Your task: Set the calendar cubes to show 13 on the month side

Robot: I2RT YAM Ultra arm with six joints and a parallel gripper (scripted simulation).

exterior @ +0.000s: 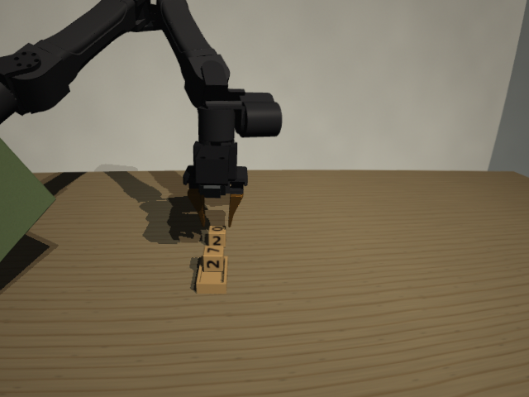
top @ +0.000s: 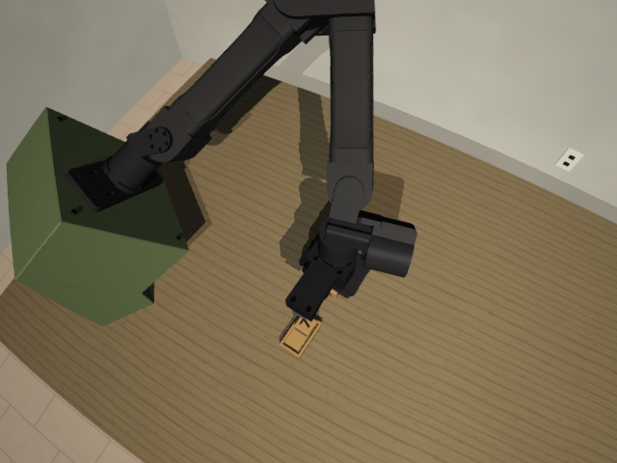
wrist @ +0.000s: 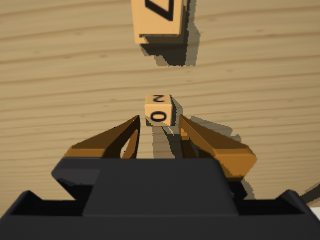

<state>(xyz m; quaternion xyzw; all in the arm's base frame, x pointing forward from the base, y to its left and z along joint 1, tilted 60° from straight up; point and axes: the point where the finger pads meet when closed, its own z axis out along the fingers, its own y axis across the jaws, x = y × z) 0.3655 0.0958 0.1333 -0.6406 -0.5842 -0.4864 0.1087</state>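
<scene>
The wooden cube is 3 cm below my hand. From my hand the other things lie so: wooden tray: 2 cm ahead, 10 cm to the right, 4 cm below.
</scene>
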